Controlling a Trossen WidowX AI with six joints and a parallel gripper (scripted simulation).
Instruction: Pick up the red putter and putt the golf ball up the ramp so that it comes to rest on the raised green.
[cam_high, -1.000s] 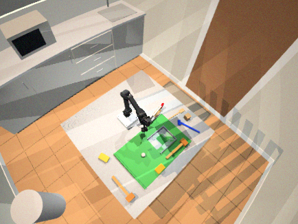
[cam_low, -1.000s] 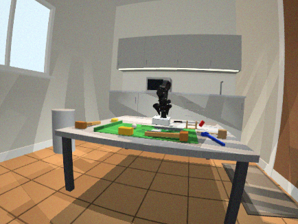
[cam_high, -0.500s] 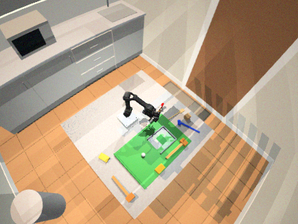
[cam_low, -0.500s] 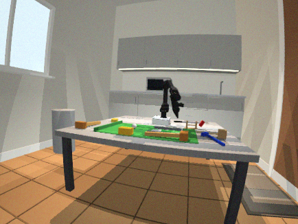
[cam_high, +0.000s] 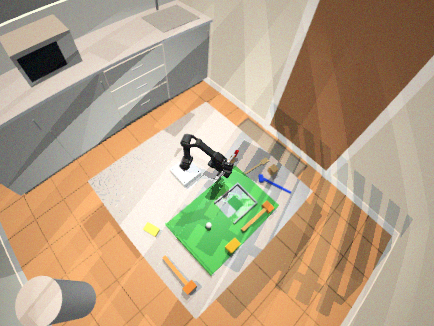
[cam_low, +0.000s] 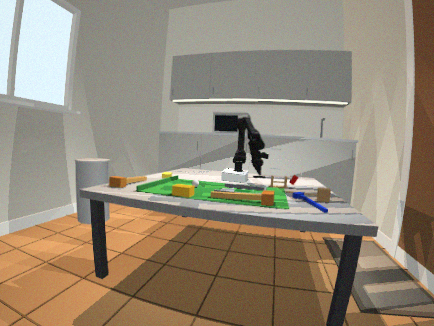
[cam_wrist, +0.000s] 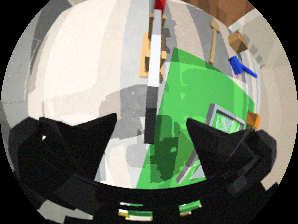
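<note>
My gripper tip is 3 cm past the red putter, 11 cm to the right of it and 2 cm above it. Also, from my gripper tip: small wooden rack: 3 cm behind, 13 cm to the left, 4 cm below; then white golf ball: 25 cm ahead, 34 cm to the right, 5 cm below; then green mat: 26 cm ahead, 20 cm to the right, 8 cm below.
</note>
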